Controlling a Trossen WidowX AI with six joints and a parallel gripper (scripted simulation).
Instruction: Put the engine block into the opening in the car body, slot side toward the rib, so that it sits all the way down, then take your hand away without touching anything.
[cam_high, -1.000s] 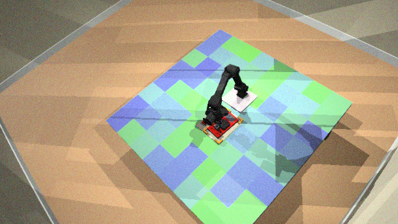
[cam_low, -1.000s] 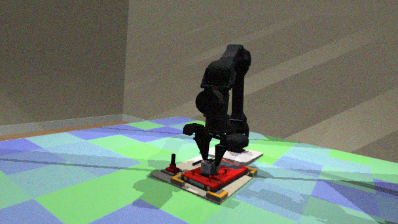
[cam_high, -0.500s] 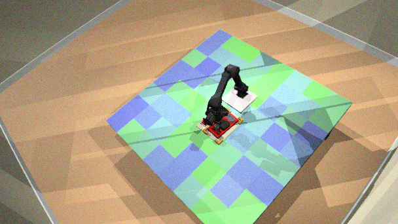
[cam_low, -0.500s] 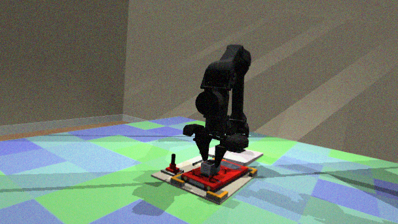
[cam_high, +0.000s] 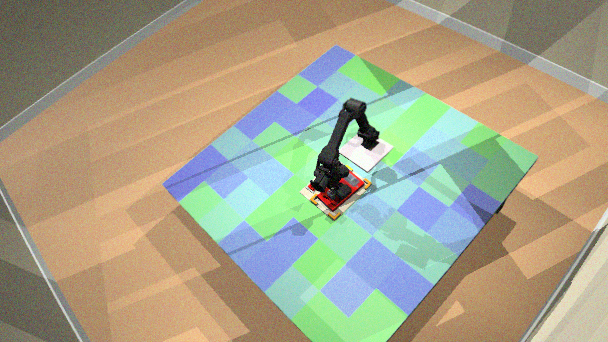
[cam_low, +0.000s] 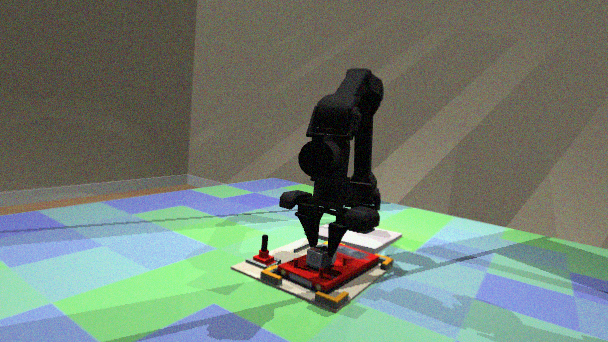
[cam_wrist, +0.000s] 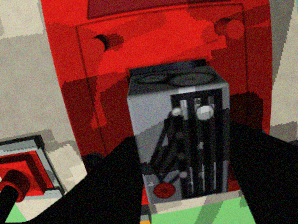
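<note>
The grey engine block is 1 cm below my gripper tip.
</note>
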